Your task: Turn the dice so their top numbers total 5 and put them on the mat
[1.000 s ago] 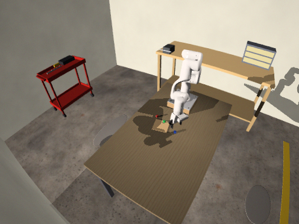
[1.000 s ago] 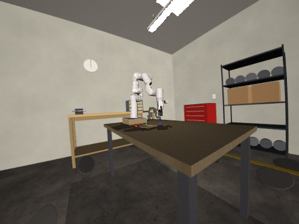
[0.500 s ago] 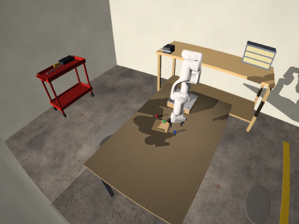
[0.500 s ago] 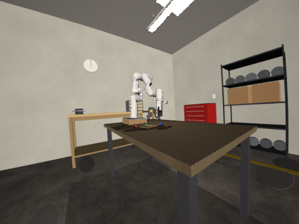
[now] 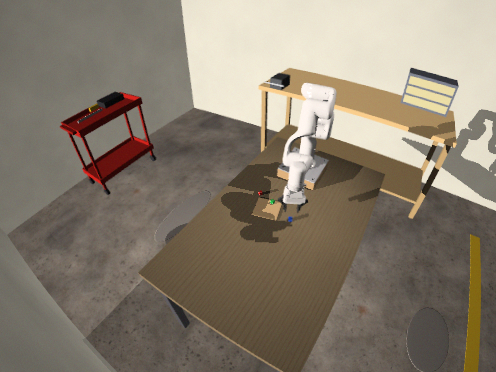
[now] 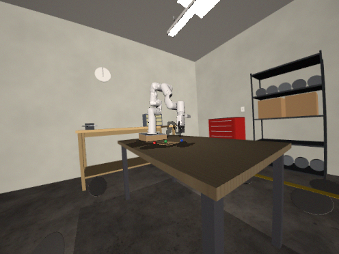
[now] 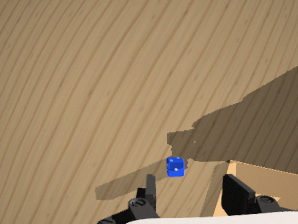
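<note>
The blue die lies 9 cm below my hand. Round my hand: tan mat 3 cm behind, 15 cm to the right, 10 cm below; red die 13 cm behind, 23 cm to the right, 9 cm below; green die 8 cm behind, 13 cm to the right, 8 cm below.
</note>
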